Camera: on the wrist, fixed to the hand. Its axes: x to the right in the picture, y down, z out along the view.
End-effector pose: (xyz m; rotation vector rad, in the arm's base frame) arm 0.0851 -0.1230 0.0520 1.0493 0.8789 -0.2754
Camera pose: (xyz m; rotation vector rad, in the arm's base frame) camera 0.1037 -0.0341 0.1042 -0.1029 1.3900 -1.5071
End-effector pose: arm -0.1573 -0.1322 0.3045 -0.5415 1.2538 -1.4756
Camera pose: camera -0.1631 -0.0899 0.2088 1.9215 -0.6818 2.2412
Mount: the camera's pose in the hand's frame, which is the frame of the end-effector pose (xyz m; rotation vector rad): -0.0093 0.0887 -0.0549 -0.2289 -0.1669 -1.5936
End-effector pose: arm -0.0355 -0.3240 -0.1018 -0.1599 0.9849 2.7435
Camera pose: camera -0.0466 -0.4272 -0.0879 -0.4747 0.1930 1.3138
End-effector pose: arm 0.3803 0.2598 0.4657 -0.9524 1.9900 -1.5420
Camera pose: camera 0.3257 0.3148 0.3953 2.2505 -0.8052 1.2266
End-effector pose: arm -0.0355 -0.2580 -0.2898 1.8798 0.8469 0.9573
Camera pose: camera -0.0706 -0.2823 -0.1941 0.5923 1.5751 -0.1300
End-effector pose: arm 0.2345 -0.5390 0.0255 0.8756 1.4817 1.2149
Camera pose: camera 0.1789 -0.5407 0.1143 -0.4311 1.2765 0.0625
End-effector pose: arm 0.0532 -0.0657 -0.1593 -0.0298 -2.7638 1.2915
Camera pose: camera 0.0656 0.0327 -0.1929 1.7978 -1.8328 0.4529
